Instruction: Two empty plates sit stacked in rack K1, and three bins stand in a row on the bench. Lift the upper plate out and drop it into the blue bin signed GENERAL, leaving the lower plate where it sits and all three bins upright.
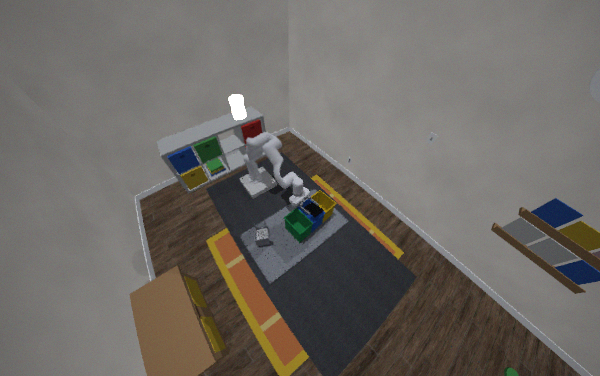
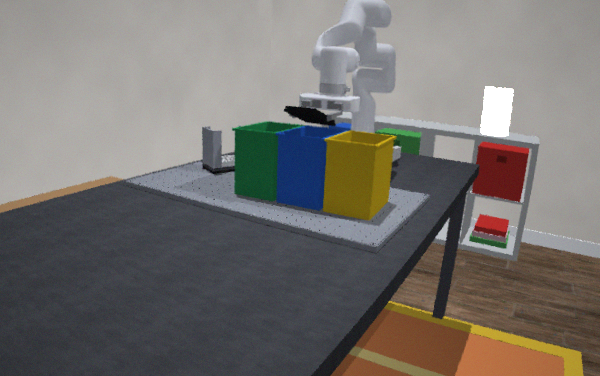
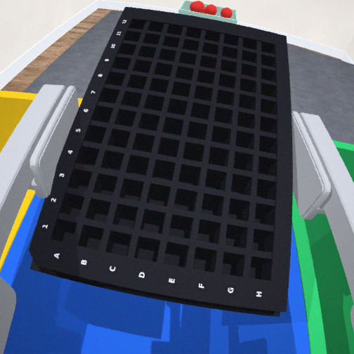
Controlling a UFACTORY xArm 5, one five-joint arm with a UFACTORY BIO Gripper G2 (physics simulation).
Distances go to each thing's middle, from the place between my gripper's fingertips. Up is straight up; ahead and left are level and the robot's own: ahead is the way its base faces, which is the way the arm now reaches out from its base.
The black gridded plate (image 3: 175, 180) is 10 mm behind my hand. The rest, counted from my hand: yellow bin (image 2: 358, 167) (130 mm below, 120 mm to the left, 60 mm behind); green bin (image 2: 256, 146) (130 mm to the right, 130 mm below); blue bin (image 2: 301, 164) (130 mm below, 30 mm behind, 10 mm to the right).
